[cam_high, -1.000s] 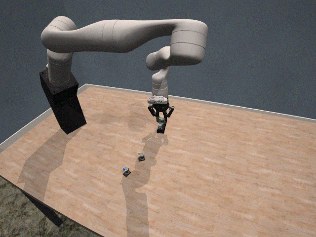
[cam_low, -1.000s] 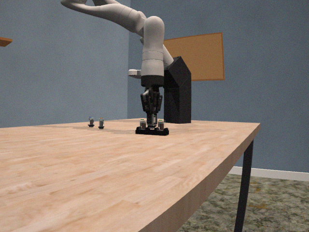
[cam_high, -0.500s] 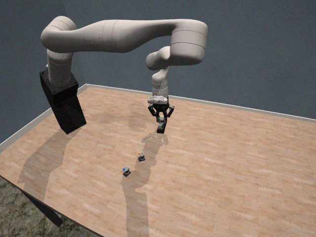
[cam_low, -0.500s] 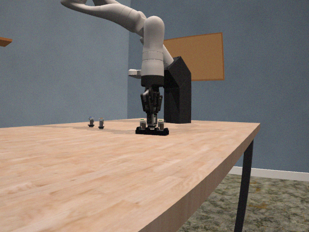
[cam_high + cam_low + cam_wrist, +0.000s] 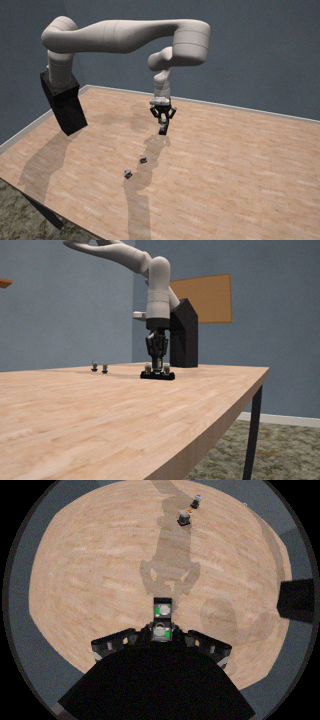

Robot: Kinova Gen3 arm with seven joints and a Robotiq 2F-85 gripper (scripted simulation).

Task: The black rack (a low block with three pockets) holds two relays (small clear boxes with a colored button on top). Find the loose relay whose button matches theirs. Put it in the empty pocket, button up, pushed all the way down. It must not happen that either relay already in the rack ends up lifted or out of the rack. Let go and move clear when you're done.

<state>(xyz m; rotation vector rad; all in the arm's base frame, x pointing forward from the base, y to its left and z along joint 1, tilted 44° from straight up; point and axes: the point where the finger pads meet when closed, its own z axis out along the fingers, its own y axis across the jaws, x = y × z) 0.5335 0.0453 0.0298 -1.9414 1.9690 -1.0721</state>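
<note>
The black rack lies 40 mm below my hand. Round my hand: orange-button relay: 80 mm behind, 230 mm to the right, 30 mm below; then blue-button relay: 140 mm behind, 310 mm to the right, 30 mm below.
</note>
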